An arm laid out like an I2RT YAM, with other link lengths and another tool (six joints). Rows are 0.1 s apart.
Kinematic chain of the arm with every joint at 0, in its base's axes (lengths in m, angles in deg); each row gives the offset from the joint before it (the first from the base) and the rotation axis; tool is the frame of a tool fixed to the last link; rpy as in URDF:
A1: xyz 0 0 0.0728 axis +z
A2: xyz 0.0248 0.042 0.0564 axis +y
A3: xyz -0.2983 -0.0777 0 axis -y
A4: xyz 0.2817 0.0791 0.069 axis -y
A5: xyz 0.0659 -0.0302 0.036 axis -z
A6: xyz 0.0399 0 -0.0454 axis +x
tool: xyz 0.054 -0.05 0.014 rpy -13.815 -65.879 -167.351
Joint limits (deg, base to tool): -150..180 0..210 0..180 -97..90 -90..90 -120..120
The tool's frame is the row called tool.
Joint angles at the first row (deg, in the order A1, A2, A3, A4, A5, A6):
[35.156 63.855 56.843 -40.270 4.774 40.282]
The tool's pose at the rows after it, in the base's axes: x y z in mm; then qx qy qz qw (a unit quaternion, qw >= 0):
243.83 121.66 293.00 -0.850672 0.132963 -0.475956 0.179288
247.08 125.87 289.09 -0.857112 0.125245 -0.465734 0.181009
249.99 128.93 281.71 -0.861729 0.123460 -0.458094 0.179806
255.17 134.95 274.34 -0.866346 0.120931 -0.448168 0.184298
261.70 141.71 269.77 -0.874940 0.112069 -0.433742 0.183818
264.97 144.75 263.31 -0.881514 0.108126 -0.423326 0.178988
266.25 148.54 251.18 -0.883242 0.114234 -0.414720 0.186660
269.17 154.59 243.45 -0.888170 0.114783 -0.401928 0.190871
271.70 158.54 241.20 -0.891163 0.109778 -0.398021 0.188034
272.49 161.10 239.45 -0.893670 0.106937 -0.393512 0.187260
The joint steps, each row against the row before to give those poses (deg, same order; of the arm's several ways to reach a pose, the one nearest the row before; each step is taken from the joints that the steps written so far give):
[0.002 1.438 0.588 -0.324 -0.637 -0.789]
[-0.001 1.290 0.356 -0.114 -1.122 -0.556]
[-0.002 1.141 -0.458 0.686 -0.523 -0.002]
[0.002 1.728 -0.031 1.058 -1.196 0.004]
[-0.006 2.482 1.261 -0.434 -1.248 -0.655]
[-0.011 1.588 0.232 -0.143 -0.454 -0.249]
[0.016 0.815 -1.543 2.227 -1.182 0.925]
[0.197 1.687 0.120 0.671 -1.209 0.503]
[0.352 1.214 0.612 -0.096 0.050 -0.219]
[0.236 0.695 0.336 -0.189 -0.197 -0.044]

